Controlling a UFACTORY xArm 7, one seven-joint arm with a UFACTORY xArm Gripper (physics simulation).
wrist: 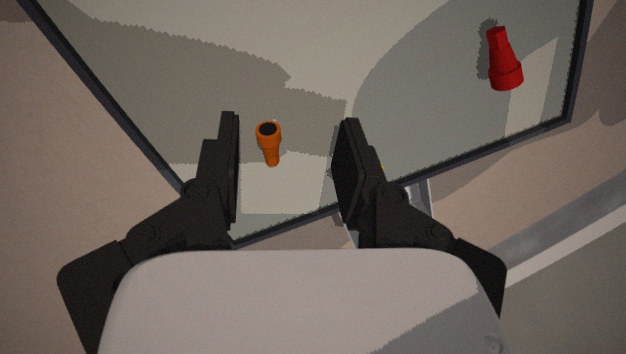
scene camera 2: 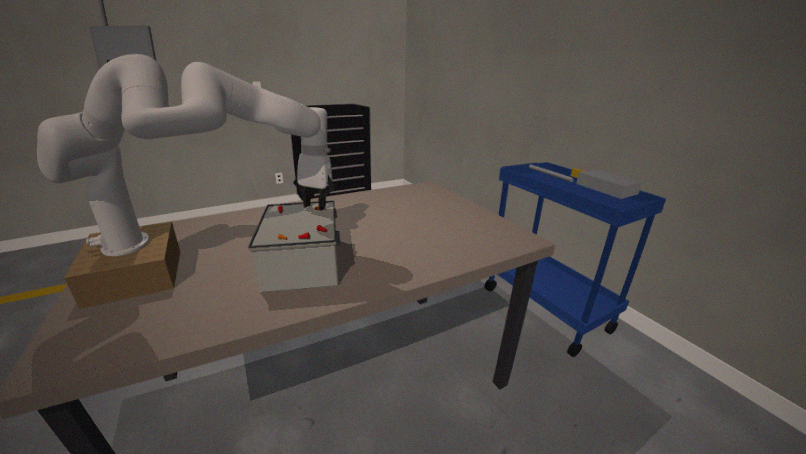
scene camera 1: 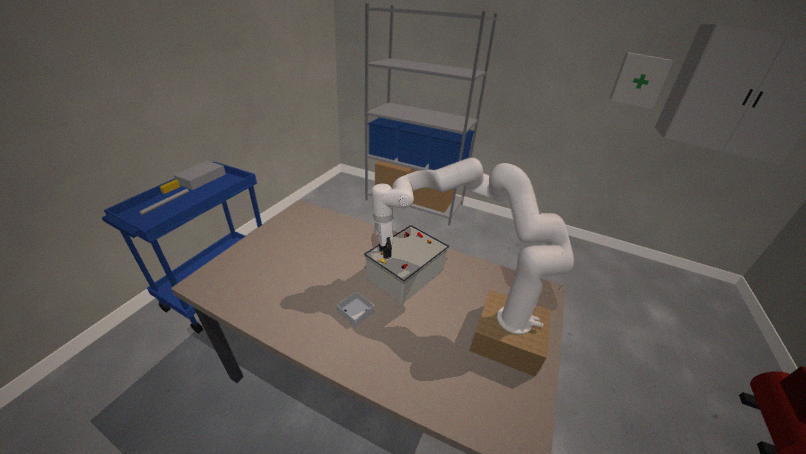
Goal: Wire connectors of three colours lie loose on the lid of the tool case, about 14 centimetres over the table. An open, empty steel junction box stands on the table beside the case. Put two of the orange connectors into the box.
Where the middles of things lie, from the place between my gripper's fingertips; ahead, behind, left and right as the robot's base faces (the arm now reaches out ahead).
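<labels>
I look at the steel junction box (scene camera 1: 355, 308), and it is 3 cm ahead of my hand, 21 cm to the left of it and 13 cm below it. The tool case (scene camera 2: 281, 264), measured from my hand as well, is 8 cm behind, 6 cm to the right and 7 cm below.
</labels>
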